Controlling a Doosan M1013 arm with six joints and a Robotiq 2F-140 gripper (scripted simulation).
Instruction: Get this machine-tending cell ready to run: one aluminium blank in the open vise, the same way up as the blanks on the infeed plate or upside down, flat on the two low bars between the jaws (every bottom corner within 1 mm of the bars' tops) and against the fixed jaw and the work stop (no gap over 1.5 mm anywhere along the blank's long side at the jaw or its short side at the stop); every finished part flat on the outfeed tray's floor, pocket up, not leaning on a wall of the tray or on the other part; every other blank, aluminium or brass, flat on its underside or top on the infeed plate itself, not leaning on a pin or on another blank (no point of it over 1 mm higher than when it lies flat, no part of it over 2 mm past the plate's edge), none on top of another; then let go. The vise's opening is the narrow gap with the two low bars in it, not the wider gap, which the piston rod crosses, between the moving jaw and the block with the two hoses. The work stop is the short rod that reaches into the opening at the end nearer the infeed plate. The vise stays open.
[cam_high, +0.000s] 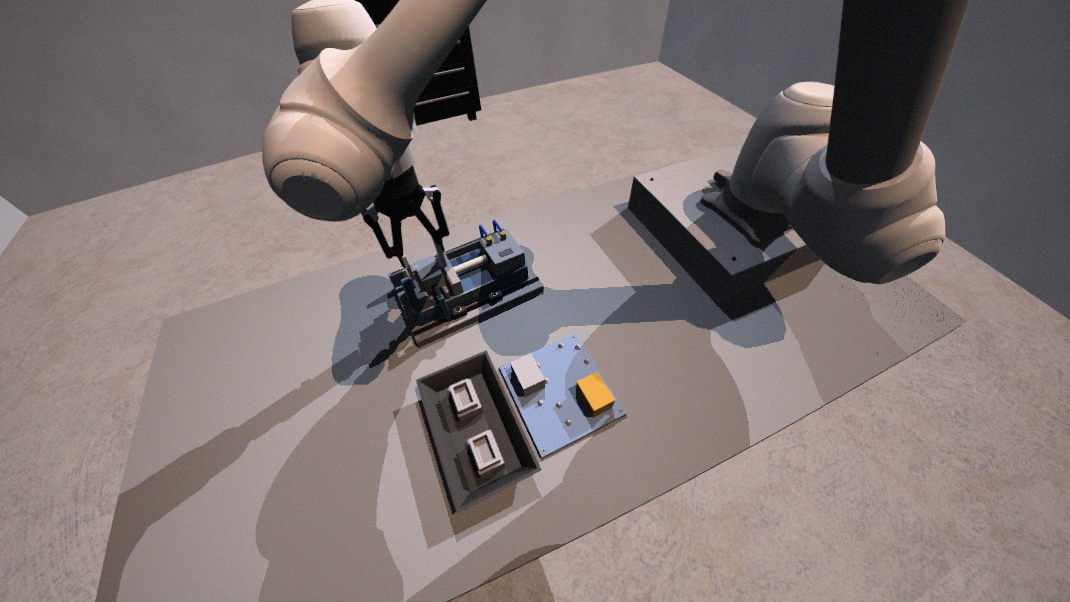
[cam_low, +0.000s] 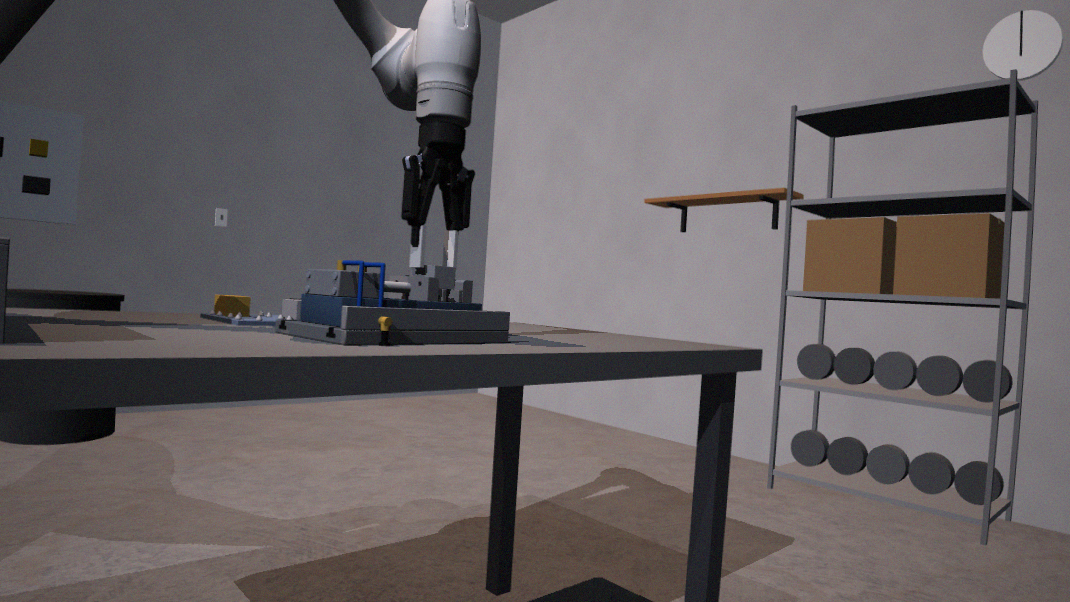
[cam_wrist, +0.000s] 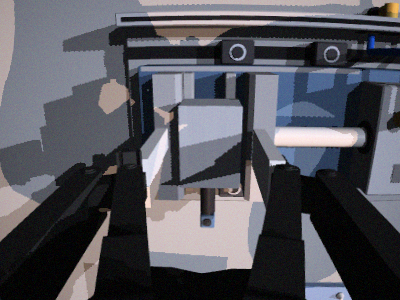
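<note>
Right now my hand is 50 mm to the right of the work stop and 50 mm above it. The rest, counted from my hand: vise hose block (160 mm behind, 10 mm to the right, 60 mm below); piston rod (90 mm behind, 60 mm below); vise (70 mm behind, 100 mm below).
</note>
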